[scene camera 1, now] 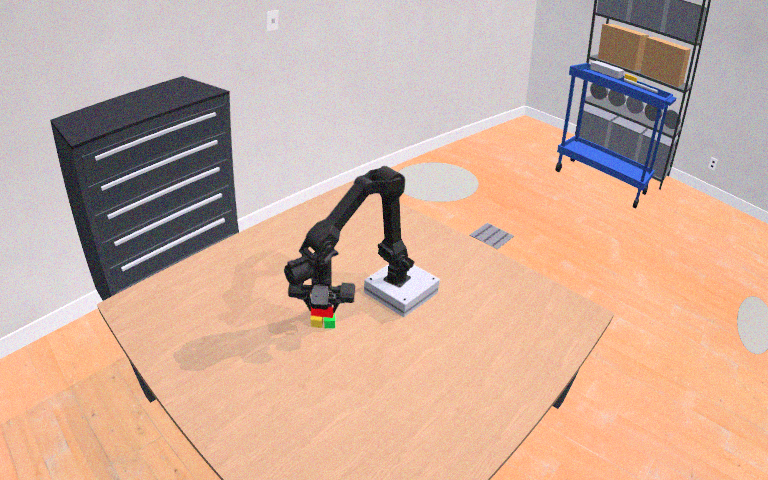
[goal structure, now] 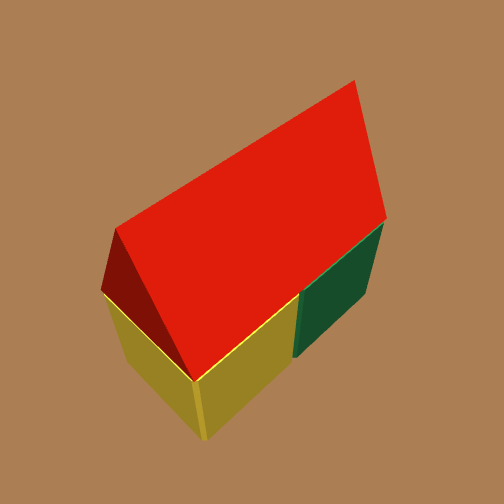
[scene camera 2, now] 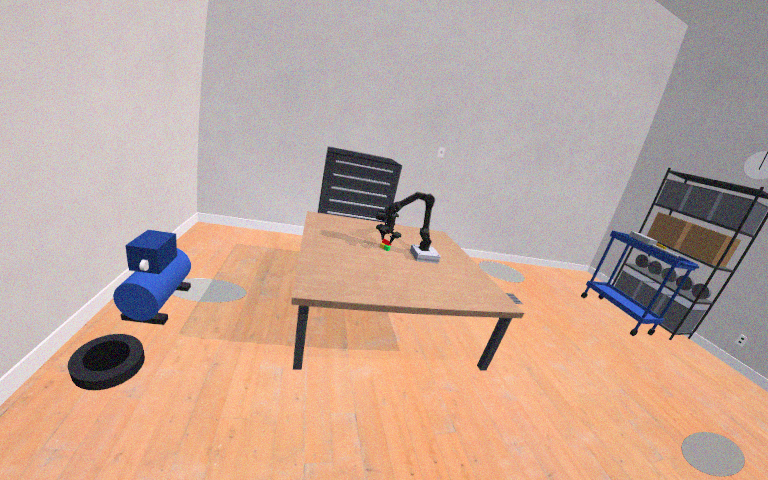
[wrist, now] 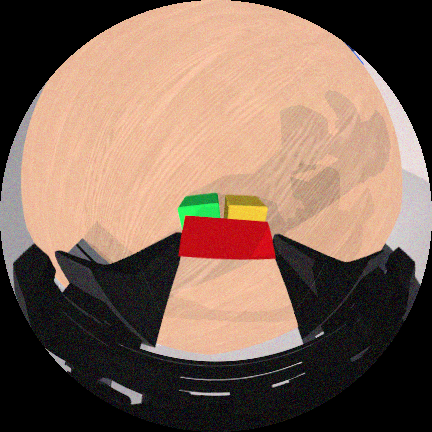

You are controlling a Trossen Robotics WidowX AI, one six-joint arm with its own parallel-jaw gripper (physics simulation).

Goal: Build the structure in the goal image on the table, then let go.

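Pixels of known places: gripper, fingertip midpoint: [scene camera 1: 322, 311] [scene camera 2: 386, 241] [wrist: 228, 239]; arm's base, link origin: [scene camera 1: 397, 278] [scene camera 2: 424, 249].
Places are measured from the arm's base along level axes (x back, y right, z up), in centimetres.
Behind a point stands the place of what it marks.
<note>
A green block [scene camera 1: 329, 323] {x -26.6, y 5.6, z -3.4 cm} [scene camera 2: 387, 248] {x -25.8, y 4.9, z -3.6 cm} [wrist: 199, 212] {x -26.1, y 6.0, z -2.3 cm} and a yellow block [scene camera 1: 316, 322] {x -28.7, y 8.8, z -3.5 cm} [wrist: 246, 211] {x -28.3, y 9.0, z -2.3 cm} stand side by side on the table [scene camera 1: 396, 396] {x -36.5, y -25.1, z -5.6 cm} [scene camera 2: 362, 283] {x -55.1, y -39.4, z -5.5 cm} [wrist: 125, 125] {x -28.5, y -5.8, z -5.6 cm}, with a narrow gap between them in the wrist view. A longer red block [scene camera 1: 322, 311] {x -26.5, y 8.2, z -0.2 cm} [scene camera 2: 386, 242] {x -26.3, y 7.9, z -0.4 cm} [wrist: 226, 238] {x -26.4, y 8.2, z -0.1 cm} lies level across and above both. My gripper [scene camera 1: 323, 307] {x -26.4, y 8.5, z -0.3 cm} [scene camera 2: 387, 239] {x -26.4, y 8.5, z -0.3 cm} [wrist: 228, 239] {x -26.4, y 8.5, z -0.3 cm} is shut on the red block, one finger at each end. In the wrist view the red block hides part of both lower blocks. I cannot tell if it rests on them.
The arm's white base [scene camera 1: 401, 289] {x -3.5, y -4.0, z -0.1 cm} [scene camera 2: 425, 253] {x -2.3, y -7.3, z 0.0 cm} stands right of the blocks in both scene views. A dark drawer cabinet [scene camera 1: 152, 186] [scene camera 2: 360, 183] is behind the table. A blue cart [scene camera 1: 608, 161] [scene camera 2: 625, 302] stands away on the floor.
</note>
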